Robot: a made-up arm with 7 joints. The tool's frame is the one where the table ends. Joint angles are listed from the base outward.
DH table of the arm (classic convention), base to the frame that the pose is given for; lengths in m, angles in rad. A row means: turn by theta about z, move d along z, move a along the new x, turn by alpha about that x. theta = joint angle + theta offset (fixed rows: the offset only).
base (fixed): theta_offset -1.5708  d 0.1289  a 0  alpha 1.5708
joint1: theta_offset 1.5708  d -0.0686  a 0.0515  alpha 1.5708
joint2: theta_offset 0  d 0.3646  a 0.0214  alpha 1.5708
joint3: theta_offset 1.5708  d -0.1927  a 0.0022  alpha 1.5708
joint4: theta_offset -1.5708  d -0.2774  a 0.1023  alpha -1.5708
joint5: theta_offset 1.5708  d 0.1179  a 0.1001  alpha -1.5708
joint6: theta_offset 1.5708  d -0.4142  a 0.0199  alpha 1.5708
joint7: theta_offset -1.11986  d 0  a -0.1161  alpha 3.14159
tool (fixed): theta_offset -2.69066  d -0.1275  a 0  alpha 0
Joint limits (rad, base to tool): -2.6..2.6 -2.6..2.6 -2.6..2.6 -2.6..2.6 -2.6..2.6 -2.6..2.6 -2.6..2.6
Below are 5 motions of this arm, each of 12 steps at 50 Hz.
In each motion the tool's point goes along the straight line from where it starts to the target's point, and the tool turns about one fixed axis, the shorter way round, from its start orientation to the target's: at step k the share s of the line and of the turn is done. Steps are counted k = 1, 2, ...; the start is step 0. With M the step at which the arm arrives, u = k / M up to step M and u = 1 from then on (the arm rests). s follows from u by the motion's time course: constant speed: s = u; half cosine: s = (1 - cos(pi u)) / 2; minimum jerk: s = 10 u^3 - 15 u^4 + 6 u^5.
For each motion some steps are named. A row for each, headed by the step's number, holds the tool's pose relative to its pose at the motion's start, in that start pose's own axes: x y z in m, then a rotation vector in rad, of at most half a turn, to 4 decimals.
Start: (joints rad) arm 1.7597 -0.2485 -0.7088 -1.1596 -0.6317 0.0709 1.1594
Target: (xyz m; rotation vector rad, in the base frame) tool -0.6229 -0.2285 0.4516 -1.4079 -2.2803 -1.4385
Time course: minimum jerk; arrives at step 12
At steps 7, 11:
7: 0.0269 0.0636 -0.0428 0.1593 -0.1318 0.0095
11: 0.0409 0.0969 -0.0651 0.2425 -0.2007 0.0144

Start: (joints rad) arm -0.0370 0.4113 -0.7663 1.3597 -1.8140 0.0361 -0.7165
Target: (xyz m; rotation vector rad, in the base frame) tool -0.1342 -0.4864 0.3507 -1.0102 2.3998 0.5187
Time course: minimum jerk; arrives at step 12
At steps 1, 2, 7, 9, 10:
1: -0.0003 -0.0002 0.0001 -0.0009 0.0014 0.0006
2: -0.0022 -0.0012 0.0010 -0.0062 0.0095 0.0042
7: -0.0411 -0.0220 0.0182 -0.1133 0.1742 0.0777
9: -0.0564 -0.0301 0.0249 -0.1555 0.2390 0.1067
10: -0.0606 -0.0324 0.0268 -0.1673 0.2572 0.1148

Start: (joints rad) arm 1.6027 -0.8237 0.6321 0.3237 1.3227 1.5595 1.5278
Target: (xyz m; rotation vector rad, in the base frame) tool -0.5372 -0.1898 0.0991 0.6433 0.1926 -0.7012
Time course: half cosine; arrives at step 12
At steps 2, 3, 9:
2: -0.0018 0.0014 0.0026 -0.0065 0.0085 0.0093
3: -0.0039 0.0030 0.0058 -0.0143 0.0186 0.0204
9: -0.0228 0.0175 0.0336 -0.0833 0.1081 0.1187

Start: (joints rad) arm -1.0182 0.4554 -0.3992 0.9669 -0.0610 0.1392 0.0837
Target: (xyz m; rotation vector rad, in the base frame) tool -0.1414 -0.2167 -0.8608 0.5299 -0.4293 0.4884
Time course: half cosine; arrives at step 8
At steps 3, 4, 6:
3: -0.0078 0.0082 0.0000 0.0007 0.0049 -0.0355
4: -0.0126 0.0133 -0.0001 0.0011 0.0079 -0.0575
6: -0.0214 0.0227 -0.0001 0.0019 0.0136 -0.0982

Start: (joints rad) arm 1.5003 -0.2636 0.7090 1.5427 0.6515 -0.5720 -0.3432
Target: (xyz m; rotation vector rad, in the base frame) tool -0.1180 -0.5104 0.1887 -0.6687 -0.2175 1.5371
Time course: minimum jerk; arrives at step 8
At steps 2, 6, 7, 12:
2: 0.0025 0.0022 -0.0011 -0.0051 0.0003 -0.0088
6: 0.0219 0.0189 -0.0094 -0.0444 0.0024 -0.0761
7: 0.0241 0.0207 -0.0103 -0.0487 0.0026 -0.0835
12: 0.0245 0.0211 -0.0105 -0.0495 0.0027 -0.0849

